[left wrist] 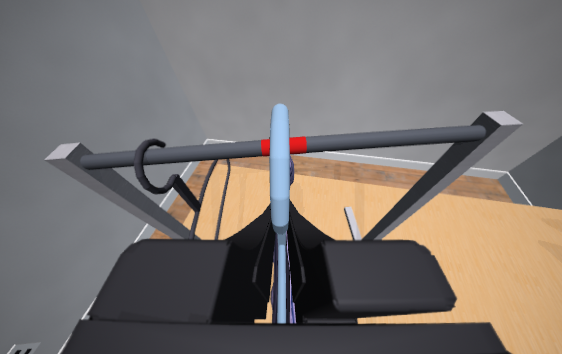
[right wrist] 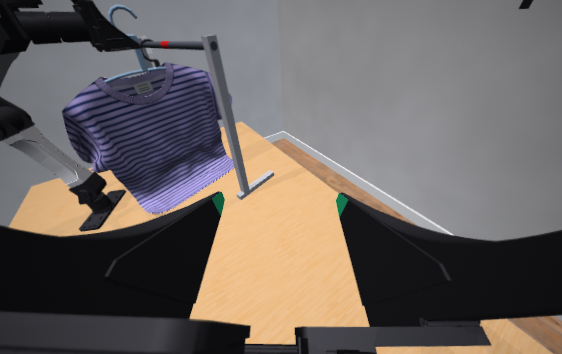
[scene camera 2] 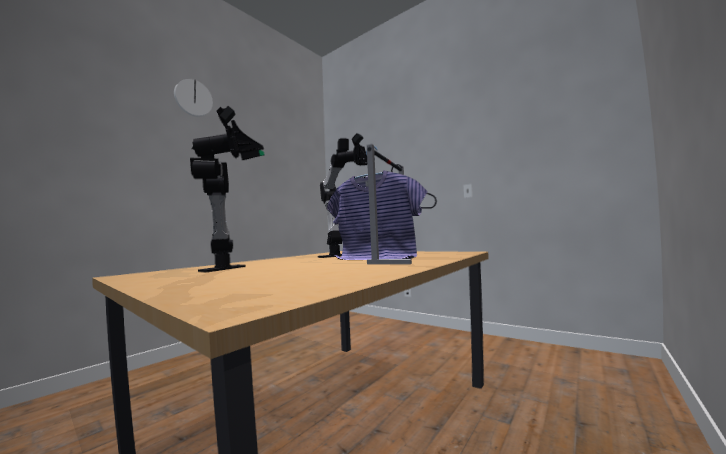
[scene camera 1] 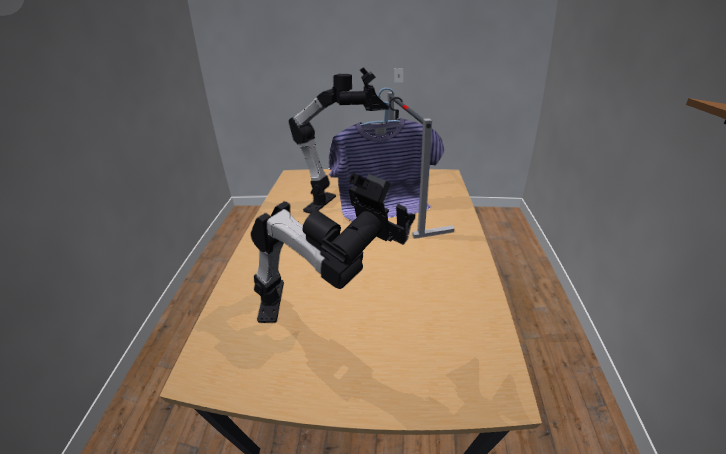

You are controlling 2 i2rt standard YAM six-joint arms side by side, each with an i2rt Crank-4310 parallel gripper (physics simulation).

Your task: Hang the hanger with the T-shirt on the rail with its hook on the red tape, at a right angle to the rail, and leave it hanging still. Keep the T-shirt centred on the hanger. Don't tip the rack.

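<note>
My left gripper (scene camera 1: 386, 106) (left wrist: 281, 201) is shut on the neck of the blue hanger (left wrist: 280, 175) (right wrist: 143, 57). The purple striped T-shirt (scene camera 1: 385, 155) (scene camera 2: 393, 214) (right wrist: 160, 130) hangs on it, looking roughly centred. In the left wrist view the hook runs across the red tape (scene camera 1: 405, 107) (scene camera 2: 390, 162) (left wrist: 298, 145) (right wrist: 165, 44), nearly at a right angle to the rail (left wrist: 390, 138) (right wrist: 187, 45). In the right wrist view the hook shows higher than the rail and left of the tape. No contact with the rail is visible. My right gripper (scene camera 2: 261, 152) (right wrist: 280, 195) is open and empty, away from the rack.
The rack's near post (scene camera 1: 423, 182) (scene camera 2: 373, 214) (right wrist: 227, 115) stands upright, partly in front of the shirt. A dark hanger (scene camera 2: 435, 200) (left wrist: 137, 172) hangs from the rail near the far post (left wrist: 125, 195). The rack stands on the wooden table (scene camera 1: 428, 321) (scene camera 2: 256, 299).
</note>
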